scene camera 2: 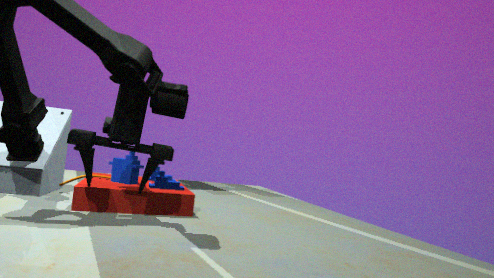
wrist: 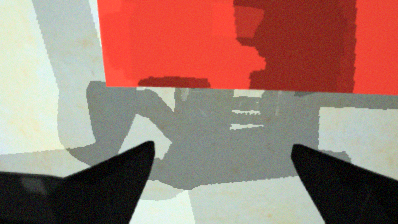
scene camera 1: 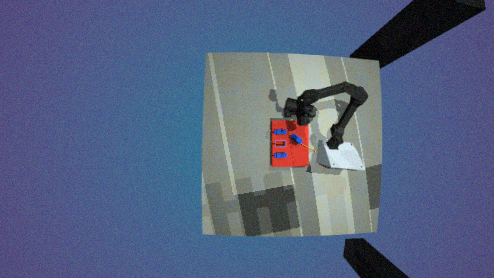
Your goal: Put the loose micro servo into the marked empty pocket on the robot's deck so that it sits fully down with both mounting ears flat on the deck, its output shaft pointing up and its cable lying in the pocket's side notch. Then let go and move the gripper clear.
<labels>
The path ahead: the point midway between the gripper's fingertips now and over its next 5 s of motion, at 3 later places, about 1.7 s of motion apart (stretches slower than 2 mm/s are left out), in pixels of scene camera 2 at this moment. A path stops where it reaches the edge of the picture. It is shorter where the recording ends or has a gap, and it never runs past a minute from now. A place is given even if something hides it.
My gripper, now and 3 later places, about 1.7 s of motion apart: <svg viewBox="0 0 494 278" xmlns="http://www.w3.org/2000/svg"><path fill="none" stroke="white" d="M114 190L122 155L123 151L152 153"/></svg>
</labels>
